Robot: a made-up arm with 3 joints.
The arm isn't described. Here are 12 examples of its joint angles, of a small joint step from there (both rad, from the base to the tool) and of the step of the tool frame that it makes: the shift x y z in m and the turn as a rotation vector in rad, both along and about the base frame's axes.
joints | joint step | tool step
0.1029 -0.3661 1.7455 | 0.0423 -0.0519 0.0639 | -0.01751 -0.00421 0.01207 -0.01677 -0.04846 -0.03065
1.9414 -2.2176 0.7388 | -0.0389 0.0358 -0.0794 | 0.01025 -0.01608 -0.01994 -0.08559 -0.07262 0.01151
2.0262 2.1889 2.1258 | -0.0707 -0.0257 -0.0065 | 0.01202 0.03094 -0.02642 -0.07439 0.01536 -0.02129
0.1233 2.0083 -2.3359 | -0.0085 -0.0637 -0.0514 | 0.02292 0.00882 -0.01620 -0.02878 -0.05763 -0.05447
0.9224 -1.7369 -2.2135 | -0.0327 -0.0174 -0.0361 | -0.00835 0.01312 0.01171 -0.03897 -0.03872 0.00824
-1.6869 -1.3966 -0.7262 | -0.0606 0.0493 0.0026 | 0.01782 0.00492 -0.01859 -0.06110 -0.00972 -0.04841
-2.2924 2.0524 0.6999 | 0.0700 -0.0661 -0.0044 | 0.03017 -0.01979 -0.03150 0.06807 0.03884 0.05365
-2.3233 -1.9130 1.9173 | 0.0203 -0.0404 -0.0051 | -0.01100 -0.00530 0.01079 0.01849 0.03083 0.02655
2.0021 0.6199 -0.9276 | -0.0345 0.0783 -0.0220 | -0.01994 0.02326 0.00136 -0.01708 -0.01916 0.07710
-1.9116 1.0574 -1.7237 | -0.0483 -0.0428 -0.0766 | 0.01250 0.00430 0.00468 -0.00923 -0.04630 0.06348
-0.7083 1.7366 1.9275 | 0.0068 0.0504 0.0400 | -0.02667 0.00282 -0.01078 0.01439 0.06383 -0.00274
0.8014 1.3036 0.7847 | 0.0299 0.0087 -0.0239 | -0.00417 0.00737 0.00128 0.03611 0.02278 -0.00947
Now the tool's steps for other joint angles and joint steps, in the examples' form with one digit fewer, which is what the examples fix.
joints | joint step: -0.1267 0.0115 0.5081 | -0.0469 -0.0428 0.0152
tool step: -0.0120 0.0151 0.0188 -0.0621 -0.0423 0.0063
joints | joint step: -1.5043 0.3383 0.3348 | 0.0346 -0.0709 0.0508
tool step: -0.0072 0.0347 -0.0027 -0.0139 0.0092 0.0719
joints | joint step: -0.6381 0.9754 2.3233 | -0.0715 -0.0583 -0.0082
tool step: 0.0124 -0.0126 0.0160 -0.0667 -0.0497 0.0312
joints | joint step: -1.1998 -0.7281 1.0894 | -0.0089 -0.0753 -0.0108
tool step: -0.0364 0.0034 -0.0001 -0.0011 -0.0200 0.0730
